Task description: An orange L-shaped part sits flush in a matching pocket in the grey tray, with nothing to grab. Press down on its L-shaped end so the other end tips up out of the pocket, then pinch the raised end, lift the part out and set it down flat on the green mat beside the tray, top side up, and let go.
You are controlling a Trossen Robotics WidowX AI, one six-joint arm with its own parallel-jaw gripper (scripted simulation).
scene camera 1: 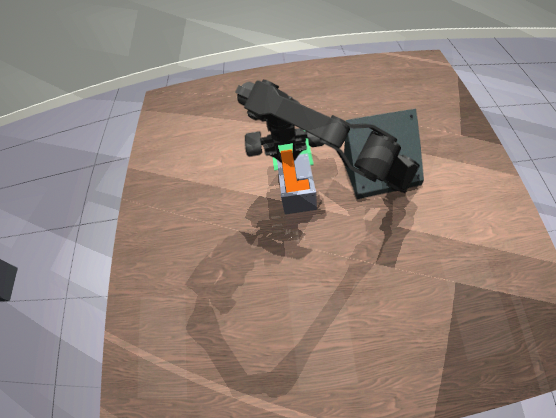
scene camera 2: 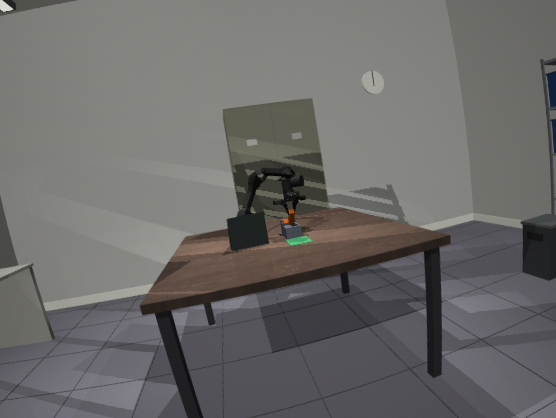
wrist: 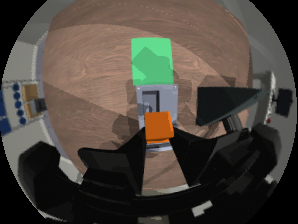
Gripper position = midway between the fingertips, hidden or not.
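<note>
Gripper (scene camera 1: 287, 160) visible. The wrist view also contains the gripper (wrist: 156, 128), together with an orange L-shaped part (wrist: 158, 126) and a green mat (wrist: 152, 59).
</note>
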